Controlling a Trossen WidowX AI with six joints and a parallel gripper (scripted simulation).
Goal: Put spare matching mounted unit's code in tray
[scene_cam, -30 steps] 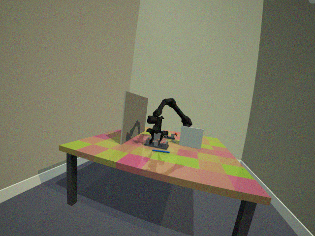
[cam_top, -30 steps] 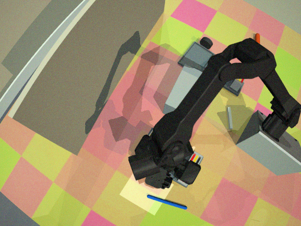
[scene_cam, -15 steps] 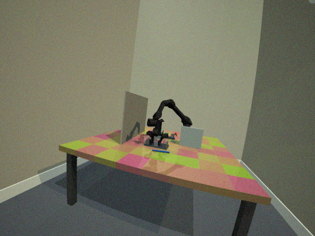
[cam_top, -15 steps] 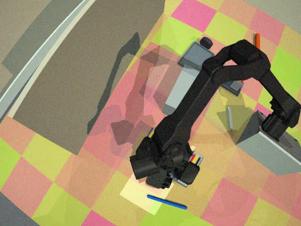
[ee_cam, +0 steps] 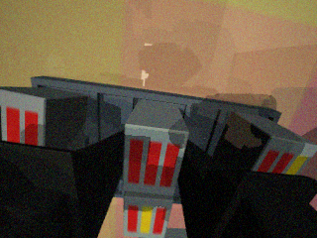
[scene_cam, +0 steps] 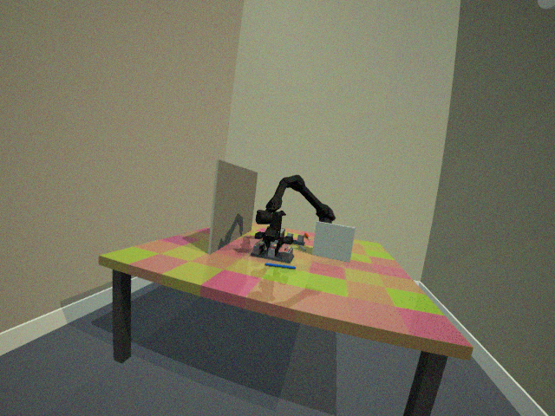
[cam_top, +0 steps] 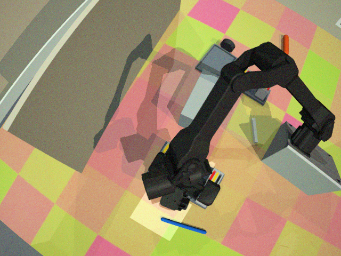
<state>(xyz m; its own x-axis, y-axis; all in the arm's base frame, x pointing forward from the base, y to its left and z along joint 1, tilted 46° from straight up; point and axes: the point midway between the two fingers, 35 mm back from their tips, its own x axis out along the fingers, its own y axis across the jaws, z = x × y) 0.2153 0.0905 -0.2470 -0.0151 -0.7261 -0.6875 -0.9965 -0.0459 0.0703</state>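
My gripper tip is now 400 mm to the left of the grey tray, 130 mm short of it and 10 mm above it. Round my gripper tip: upright panel 320 mm ahead, 210 mm above, 190 mm to the right; then spare 20 mm above; then blue stick 100 mm to the left, 80 mm behind, 10 mm below.
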